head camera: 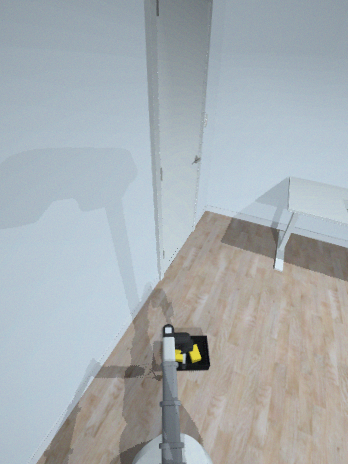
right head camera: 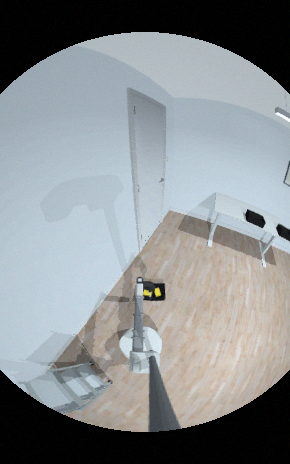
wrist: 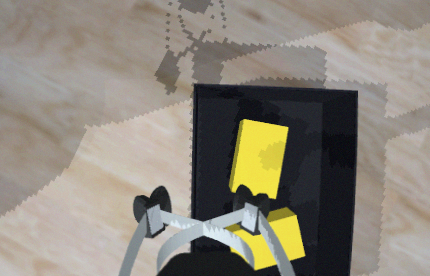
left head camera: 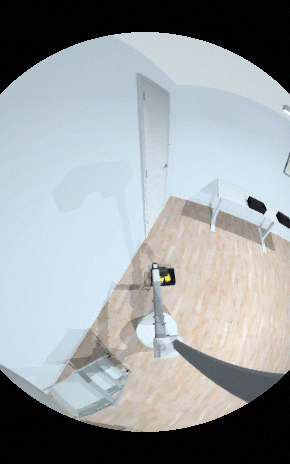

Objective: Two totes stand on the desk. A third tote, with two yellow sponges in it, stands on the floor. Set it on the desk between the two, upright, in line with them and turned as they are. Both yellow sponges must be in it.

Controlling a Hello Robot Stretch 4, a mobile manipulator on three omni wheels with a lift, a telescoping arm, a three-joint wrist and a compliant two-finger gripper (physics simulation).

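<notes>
The black floor tote (head camera: pixel 205 357) (left head camera: pixel 172 277) (right head camera: pixel 162 292) (wrist: pixel 340 175) stands upright on the wooden floor. One yellow sponge (wrist: pixel 260 157) lies in it toward the top of the wrist view; the other yellow sponge (wrist: pixel 282 240) lies nearer, partly hidden by a finger. My gripper (wrist: pixel 201 201) is open and empty. In the wrist view its fingertips appear on either side of the tote's left wall, one over the floor and one over the inside; their height above the rim is unclear. Two black totes (left head camera: pixel 257 205) (left head camera: pixel 283 219) (right head camera: pixel 255 218) (right head camera: pixel 284 231) stand apart on the white desk (head camera: pixel 317 197) (left head camera: pixel 232 189) (right head camera: pixel 227 204).
A wall with a white door (head camera: pixel 182 125) (left head camera: pixel 157 150) (right head camera: pixel 150 165) runs along the left, close to the floor tote. The desk has white legs (head camera: pixel 280 260) and stands near the far wall. A grey frame with pale panels (left head camera: pixel 75 397) stands at the lower left.
</notes>
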